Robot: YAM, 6 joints.
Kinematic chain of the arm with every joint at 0, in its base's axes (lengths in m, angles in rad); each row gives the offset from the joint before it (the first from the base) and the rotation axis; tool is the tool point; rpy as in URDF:
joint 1: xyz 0 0 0.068 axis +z
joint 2: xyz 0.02 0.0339 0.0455 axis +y
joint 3: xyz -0.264 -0.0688 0 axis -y
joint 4: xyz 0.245 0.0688 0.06 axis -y
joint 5: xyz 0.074 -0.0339 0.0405 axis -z
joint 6: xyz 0.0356 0 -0.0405 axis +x
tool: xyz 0 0 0 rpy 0 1.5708 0
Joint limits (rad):
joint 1: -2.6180..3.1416
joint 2: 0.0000..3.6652
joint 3: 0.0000..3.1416
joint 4: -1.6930..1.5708
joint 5: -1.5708..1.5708
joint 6: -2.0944..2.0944
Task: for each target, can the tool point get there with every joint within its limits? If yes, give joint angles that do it. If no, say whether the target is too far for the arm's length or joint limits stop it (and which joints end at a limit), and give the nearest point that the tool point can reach.
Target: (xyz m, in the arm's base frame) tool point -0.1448 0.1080 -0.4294
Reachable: no: joint limits stop it (at a limit: joint 2) | nearest point -0.1520 0.1133 -0.3755 | short by 0.055 m
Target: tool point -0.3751 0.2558 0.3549
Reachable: yes | joints 2.6059 1.9253 1.7807 -0.1783 0.9287 0.1389
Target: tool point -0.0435 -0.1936 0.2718
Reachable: yes | joints -1.6322 1.0408 0.8029 -0.6489 1.0907 0.2064
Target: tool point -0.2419 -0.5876 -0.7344
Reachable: no: too far | nearest point -0.1601 -0.3890 -0.3368 | short by 0.452 m
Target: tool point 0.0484 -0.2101 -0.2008
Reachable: yes | joints -1.4680 3.3439 1.6617 -1.3460 -0.8426 0.0472
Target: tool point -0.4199 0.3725 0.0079
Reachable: yes | joints 2.4578 3.0114 2.5961 -0.8464 0.7209 0.5877
